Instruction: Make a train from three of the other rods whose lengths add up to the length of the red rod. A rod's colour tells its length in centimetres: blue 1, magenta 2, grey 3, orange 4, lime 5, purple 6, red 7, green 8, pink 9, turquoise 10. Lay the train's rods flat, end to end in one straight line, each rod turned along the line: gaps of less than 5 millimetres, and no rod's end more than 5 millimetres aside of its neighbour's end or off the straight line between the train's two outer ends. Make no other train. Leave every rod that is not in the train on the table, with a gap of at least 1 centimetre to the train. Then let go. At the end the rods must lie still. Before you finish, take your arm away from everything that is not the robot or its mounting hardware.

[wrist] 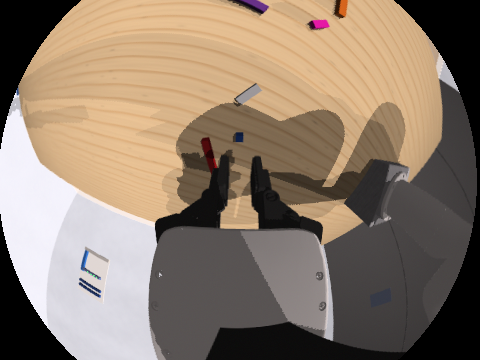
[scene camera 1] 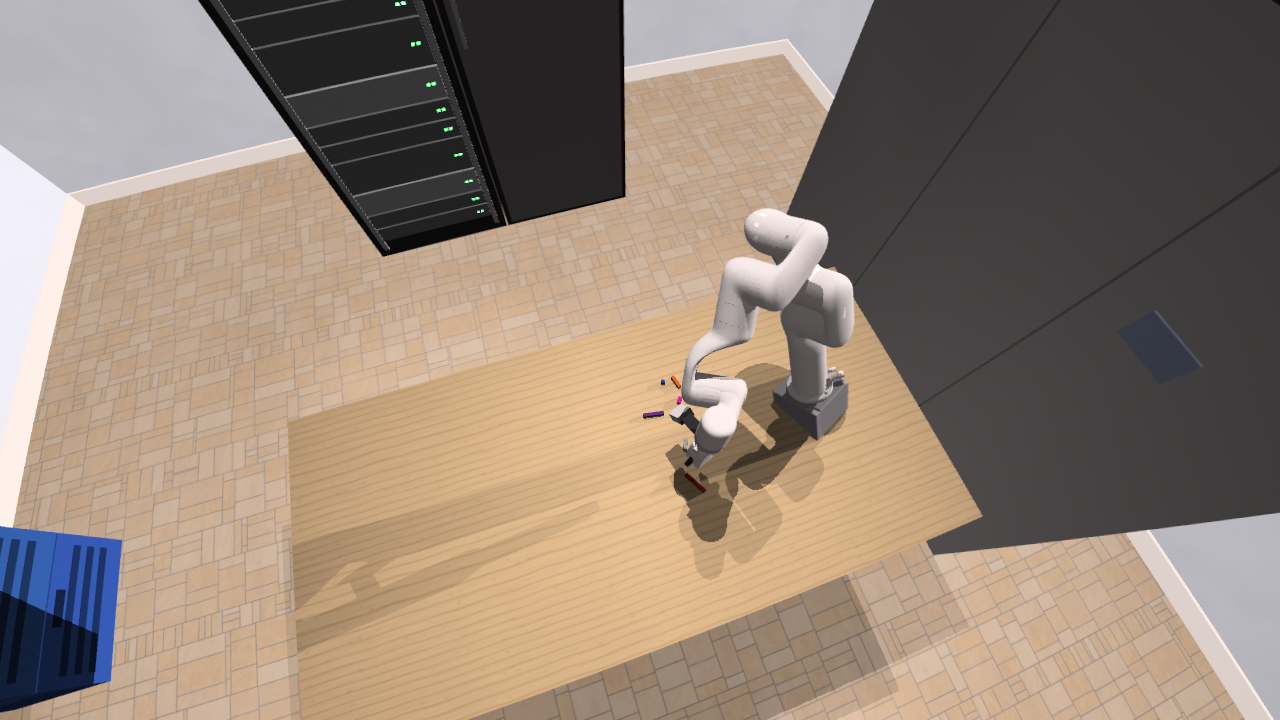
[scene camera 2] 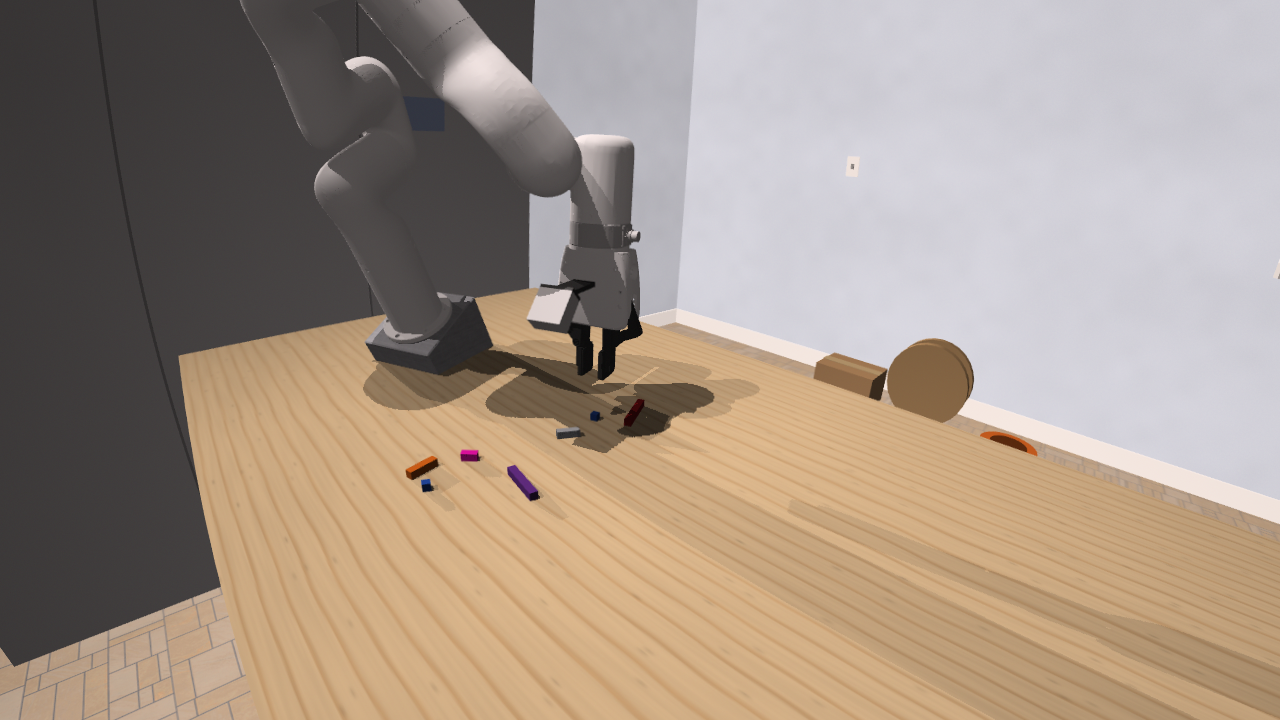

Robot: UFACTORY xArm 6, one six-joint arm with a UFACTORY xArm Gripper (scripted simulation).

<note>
In view: the gripper (scene camera 2: 595, 374).
The gripper is seen too in the wrist view (wrist: 240, 166).
</note>
